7 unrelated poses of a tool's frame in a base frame.
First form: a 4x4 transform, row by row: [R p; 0 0 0 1], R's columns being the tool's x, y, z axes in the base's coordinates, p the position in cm. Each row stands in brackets.
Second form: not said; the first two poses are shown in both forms.
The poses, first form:
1: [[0.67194 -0.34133 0.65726 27.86], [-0.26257 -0.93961 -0.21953 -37.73], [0.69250 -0.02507 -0.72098 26.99], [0 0 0 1]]
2: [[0.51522 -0.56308 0.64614 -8.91], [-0.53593 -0.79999 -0.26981 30.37], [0.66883 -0.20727 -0.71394 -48.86], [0 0 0 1]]
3: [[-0.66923 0.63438 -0.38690 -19.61], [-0.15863 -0.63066 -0.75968 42.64], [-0.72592 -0.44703 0.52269 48.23], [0 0 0 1]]
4: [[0.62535 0.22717 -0.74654 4.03], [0.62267 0.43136 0.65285 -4.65], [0.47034 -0.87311 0.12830 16.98], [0 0 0 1]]
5: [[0.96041 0.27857 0.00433 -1.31], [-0.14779 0.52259 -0.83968 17.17], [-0.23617 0.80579 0.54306 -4.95], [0 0 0 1]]
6: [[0.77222 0.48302 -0.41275 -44.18], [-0.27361 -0.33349 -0.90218 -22.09], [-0.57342 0.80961 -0.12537 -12.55], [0 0 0 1]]
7: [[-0.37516 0.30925 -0.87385 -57.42], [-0.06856 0.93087 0.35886 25.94], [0.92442 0.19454 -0.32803 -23.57], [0 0 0 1]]
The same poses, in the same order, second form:
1: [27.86 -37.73 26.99 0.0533 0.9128 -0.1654 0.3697]
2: [-8.91 30.37 -48.86 0.0180 0.8702 -0.3157 0.3778]
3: [-19.61 42.64 48.23 0.2360 0.3312 0.3591 -0.8400]
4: [4.03 -4.65 16.98 0.7391 -0.5162 -0.4116 0.1338]
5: [-1.31 17.17 -4.95 0.8698 0.4730 0.0691 -0.1225]
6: [-44.18 -22.09 -12.55 0.5730 0.7468 0.0701 -0.3301]
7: [-57.42 25.94 -23.57 0.5540 -0.0742 -0.8115 -0.1705]
